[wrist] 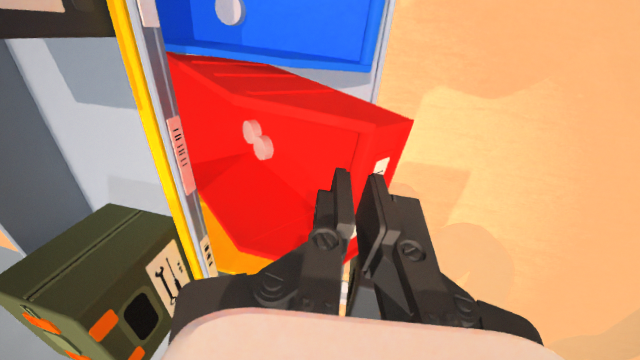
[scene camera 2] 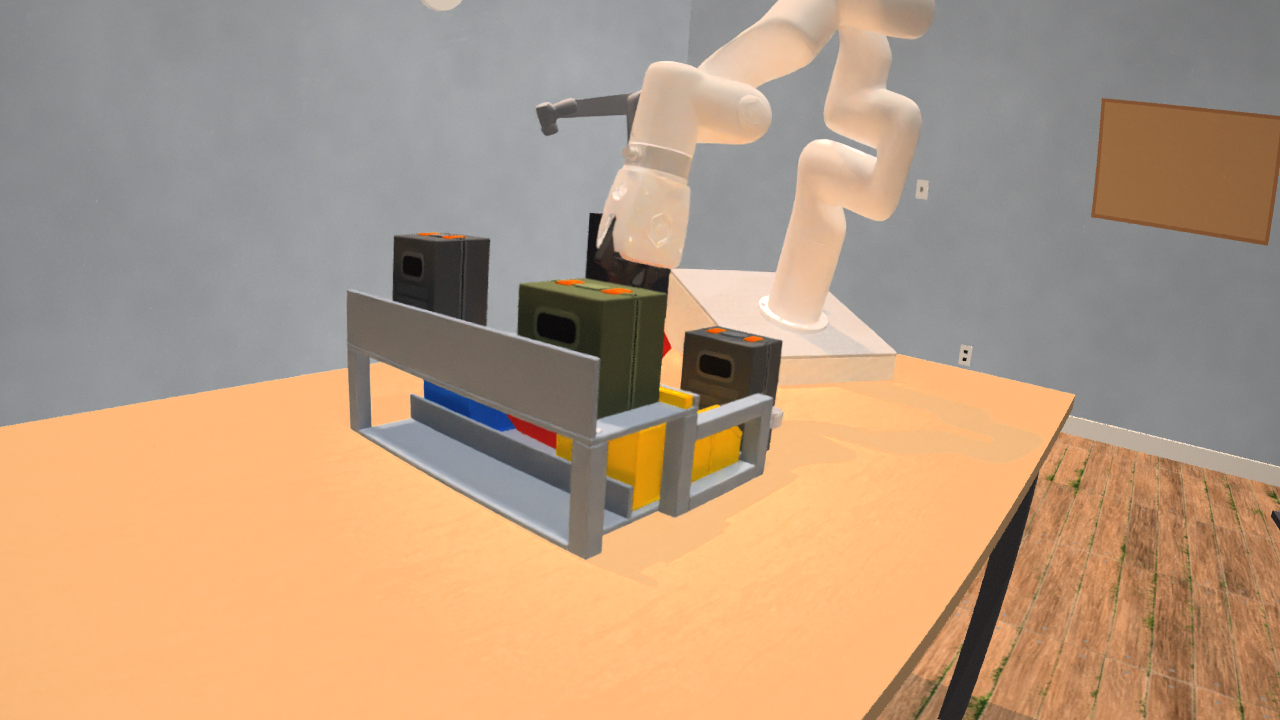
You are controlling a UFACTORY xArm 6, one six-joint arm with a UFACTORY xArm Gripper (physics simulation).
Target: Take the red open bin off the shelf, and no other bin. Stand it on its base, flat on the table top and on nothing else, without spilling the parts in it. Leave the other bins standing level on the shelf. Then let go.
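Places are measured from the arm's base along level axes (x left, y ahead, z down), in centimetres.
Pixels of known places: gripper, fingertip midpoint: [wrist: 351,192]; arm's base, origin of the base link: [scene camera 2: 792,316].
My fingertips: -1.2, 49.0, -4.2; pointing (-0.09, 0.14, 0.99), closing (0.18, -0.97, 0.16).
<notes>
For each thing: its top centre in the pictures, then the offset to it from my fingertips, as dx, dy, dz. "pt": a spot on its surface instead. Level surfaces: height alone.
- red open bin, middle of its top: [wrist: 225,187] [scene camera 2: 582,319] -0.2, +6.9, -1.0
- blue bin, middle of its top: [scene camera 2: 504,353] -11.4, +7.3, +4.7
- yellow bin, middle of its top: [scene camera 2: 655,400] [wrist: 256,250] +11.5, +9.6, +4.7
- table, its level: dz +12.8
- green case, middle of its top: [scene camera 2: 592,287] [wrist: 64,341] +10.6, +19.5, -6.9
- small pale object, surface spot: [scene camera 2: 776,418] pt +20.6, +0.5, +6.6
The red open bin [scene camera 2: 537,432] [wrist: 300,145] is tilted, its front end raised and sticking out past the shelf's front edge, its rear still under the upper tier. Two pale round parts [wrist: 257,140] lie together inside, away from the front wall. My gripper [wrist: 351,192] is shut on the bin's front wall; in the scene view its fingertips are hidden behind the green case. The blue bin [scene camera 2: 465,409] [wrist: 300,30] stands beside the red one with a pale round part [wrist: 229,10] in it. A yellow bin [scene camera 2: 648,465] [wrist: 225,252] is on the other side, mostly hidden in the wrist view.
The grey shelf [scene camera 2: 586,501] [wrist: 105,150] stands on the table [scene camera 2: 358,608] [wrist: 550,150]. A green case [scene camera 2: 590,358] [wrist: 95,270] and a dark case [scene camera 2: 438,277] stand on its upper tier. Another dark case [scene camera 2: 729,367] stands at the right, near a small pale object [scene camera 2: 776,418].
</notes>
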